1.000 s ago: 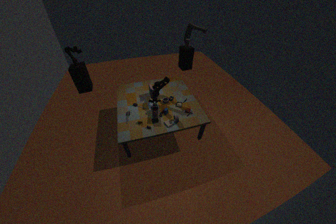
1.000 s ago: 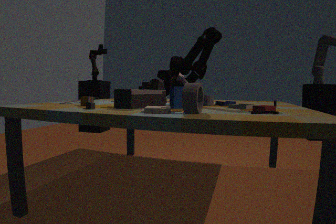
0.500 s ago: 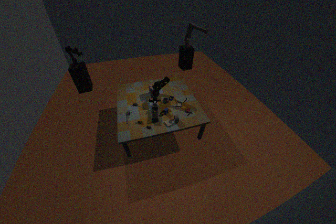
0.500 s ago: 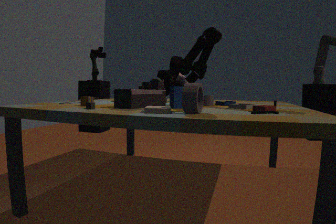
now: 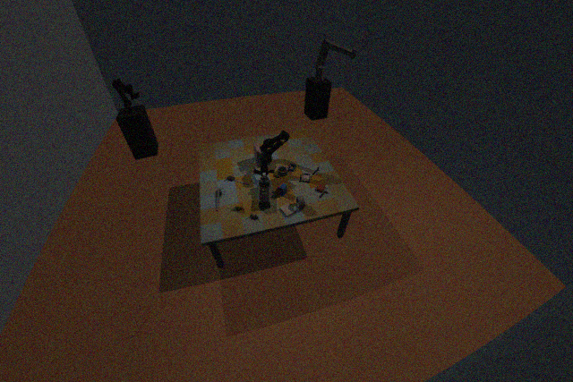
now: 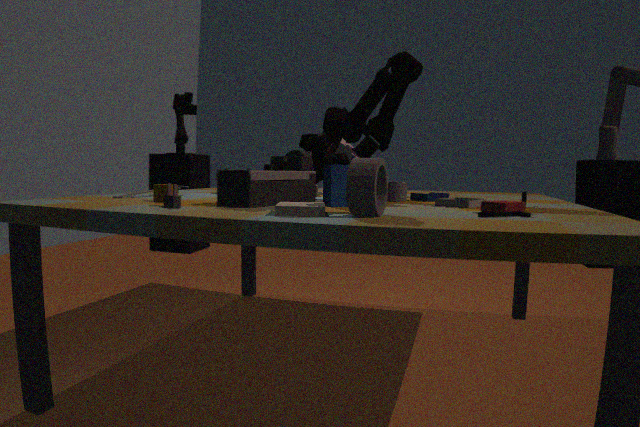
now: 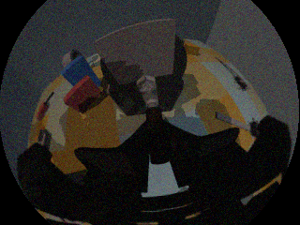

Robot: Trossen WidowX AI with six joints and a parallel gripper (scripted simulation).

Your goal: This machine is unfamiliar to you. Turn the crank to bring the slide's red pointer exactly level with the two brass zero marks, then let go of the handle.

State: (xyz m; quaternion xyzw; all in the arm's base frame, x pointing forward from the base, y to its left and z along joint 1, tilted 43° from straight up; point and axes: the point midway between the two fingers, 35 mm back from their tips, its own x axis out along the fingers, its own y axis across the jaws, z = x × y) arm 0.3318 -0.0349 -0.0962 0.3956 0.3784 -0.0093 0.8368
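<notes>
Now: gripper tip 3 cm below the dark crank handle, 2 cm past it and 1 cm to the right of it. Also, from my gripper tip: blue block: 17 cm ahead, 12 cm to the left, 1 cm above; then red pointer: 11 cm ahead, 5 cm above, 3 cm to the right; then yellow block: 29 cm to the right, 21 cm ahead, 1 cm below.
</notes>
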